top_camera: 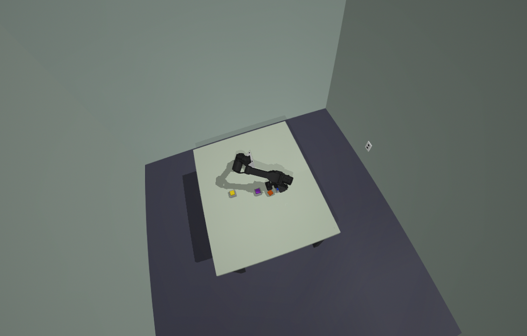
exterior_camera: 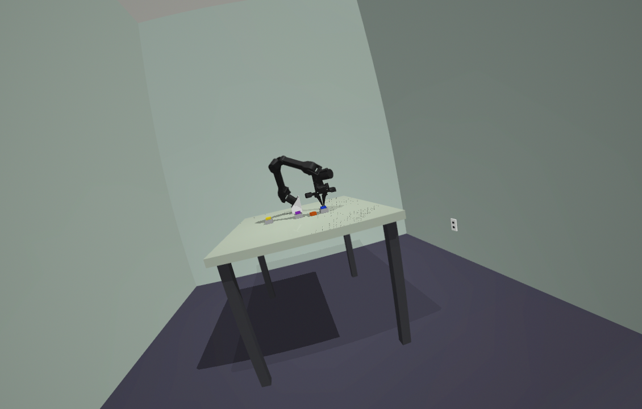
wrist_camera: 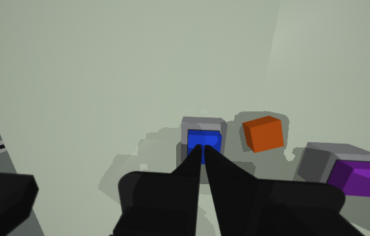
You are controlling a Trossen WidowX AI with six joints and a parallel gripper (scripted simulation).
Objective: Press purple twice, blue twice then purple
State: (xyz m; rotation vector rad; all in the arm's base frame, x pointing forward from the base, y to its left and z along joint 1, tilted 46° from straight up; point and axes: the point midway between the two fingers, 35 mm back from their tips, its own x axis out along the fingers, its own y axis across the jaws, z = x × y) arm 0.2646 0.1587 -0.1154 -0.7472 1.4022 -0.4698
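Now: gripper tip 10 mm above the blue button. Also, from my gripper tip: yellow button (360 mm to the right, 30 mm behind, 10 mm below); orange block (70 mm to the right, 30 mm below, 20 mm ahead); purple button (160 mm to the right, 10 mm below, 10 mm behind).
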